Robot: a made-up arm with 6 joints.
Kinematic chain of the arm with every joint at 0, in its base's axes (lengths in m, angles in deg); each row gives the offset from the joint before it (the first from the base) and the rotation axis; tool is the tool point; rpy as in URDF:
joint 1: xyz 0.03 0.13 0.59 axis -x
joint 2: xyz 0.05 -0.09 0 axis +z
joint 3: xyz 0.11 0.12 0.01 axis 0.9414 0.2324 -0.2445
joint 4: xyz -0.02 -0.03 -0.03 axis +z
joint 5: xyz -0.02 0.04 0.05 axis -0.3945 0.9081 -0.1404
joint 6: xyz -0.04 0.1 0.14 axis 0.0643 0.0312 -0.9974
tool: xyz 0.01 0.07 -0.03 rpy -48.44 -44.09 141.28
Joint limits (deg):
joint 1: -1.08..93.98
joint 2: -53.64..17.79
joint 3: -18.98..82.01
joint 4: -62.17..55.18
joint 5: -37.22..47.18
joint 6: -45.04..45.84
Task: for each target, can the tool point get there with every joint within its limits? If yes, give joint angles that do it. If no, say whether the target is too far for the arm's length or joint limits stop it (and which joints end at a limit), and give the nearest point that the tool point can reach.
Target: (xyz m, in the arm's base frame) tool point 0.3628 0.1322 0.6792
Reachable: yes | joints 17.37 4.50 71.71 -46.90 15.79 25.81
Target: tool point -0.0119 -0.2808 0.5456
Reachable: no: joint limits stop it (at a limit: joint 1, joint 2, joint 3, joint 4, joint 6) | nearest point 0.2248 -0.1771 0.6277 | short by 0.271 m
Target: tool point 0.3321 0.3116 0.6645
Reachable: yes | joints 70.72 -15.65 39.80 -44.13 -14.72 16.77
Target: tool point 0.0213 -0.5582 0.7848
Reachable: no: too far | nearest point 0.2329 -0.1785 0.6774 | short by 0.448 m
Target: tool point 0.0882 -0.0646 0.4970
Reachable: no: joint limits stop it (at a limit: joint 1, joint 3, joint 4, joint 5, joint 6) | nearest point 0.0906 0.1130 0.4261 | short by 0.191 m
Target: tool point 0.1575 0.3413 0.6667
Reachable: yes | joints 12.78 -11.37 -2.01 19.19 10.65 26.05
